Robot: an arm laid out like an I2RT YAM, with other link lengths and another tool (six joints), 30 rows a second.
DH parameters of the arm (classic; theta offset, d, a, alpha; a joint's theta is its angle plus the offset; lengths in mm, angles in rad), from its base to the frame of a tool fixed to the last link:
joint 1: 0 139.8 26.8 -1.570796
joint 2: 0 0 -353.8 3.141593
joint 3: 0.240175 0 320.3 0
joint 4: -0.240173 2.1 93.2 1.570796
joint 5: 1.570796 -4.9 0 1.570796
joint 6: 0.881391 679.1 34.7 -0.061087
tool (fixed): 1.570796 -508.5 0 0
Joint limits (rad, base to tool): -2.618..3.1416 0..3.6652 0..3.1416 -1.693..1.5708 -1.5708..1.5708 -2.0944..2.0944
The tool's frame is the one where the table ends.
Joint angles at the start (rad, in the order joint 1, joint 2, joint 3, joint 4, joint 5, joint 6):
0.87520, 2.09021, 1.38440, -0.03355, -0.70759, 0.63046
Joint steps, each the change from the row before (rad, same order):
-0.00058, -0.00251, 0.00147, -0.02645, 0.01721, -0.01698
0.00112, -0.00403, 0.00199, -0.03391, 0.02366, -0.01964
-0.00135, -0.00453, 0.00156, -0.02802, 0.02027, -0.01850
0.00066, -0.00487, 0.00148, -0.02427, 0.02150, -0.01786
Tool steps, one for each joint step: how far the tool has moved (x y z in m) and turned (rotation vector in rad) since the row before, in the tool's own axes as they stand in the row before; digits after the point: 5 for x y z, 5 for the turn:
-0.00220, -0.00406, -0.00240, 0.01820, -0.01645, -0.00111
-0.00176, -0.00500, -0.00272, 0.02420, -0.02087, -0.00127
-0.00248, -0.00367, -0.00359, 0.01914, -0.01934, -0.00318
-0.00166, -0.00278, -0.00297, 0.01761, -0.01909, -0.00654

